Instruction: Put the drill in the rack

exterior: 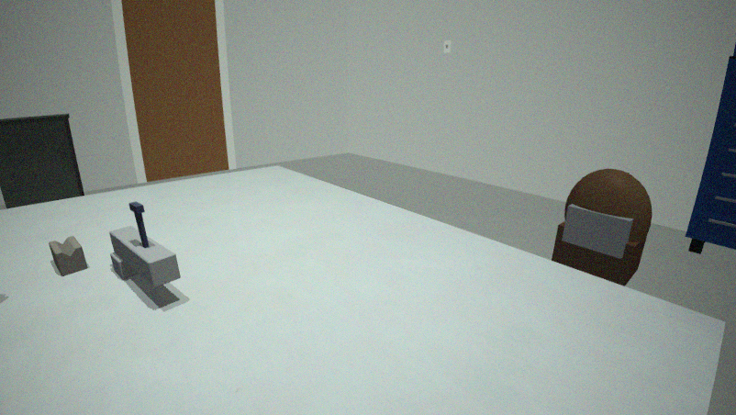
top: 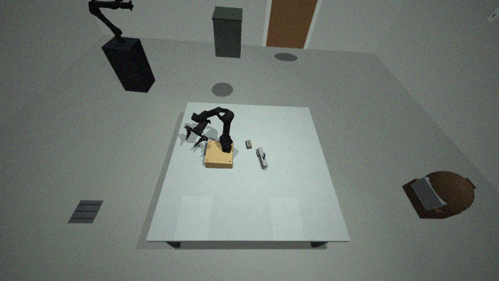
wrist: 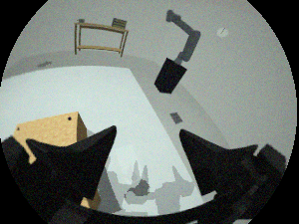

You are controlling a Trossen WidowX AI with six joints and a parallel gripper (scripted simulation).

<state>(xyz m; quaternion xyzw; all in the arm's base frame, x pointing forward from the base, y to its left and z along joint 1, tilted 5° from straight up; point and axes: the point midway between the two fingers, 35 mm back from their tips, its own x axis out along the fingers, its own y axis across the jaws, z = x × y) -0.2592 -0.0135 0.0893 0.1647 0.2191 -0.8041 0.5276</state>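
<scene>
My gripper tip is 570 mm short of the small blue key, 10 mm to the left of it and 70 mm above it. The rest, counted from my gripper tip: drill 560 mm ahead, 40 mm to the left, 120 mm below; then rack 440 mm ahead, 160 mm to the left, 150 mm below; then grey housing 560 mm ahead, 20 mm to the left, 130 mm below.
</scene>
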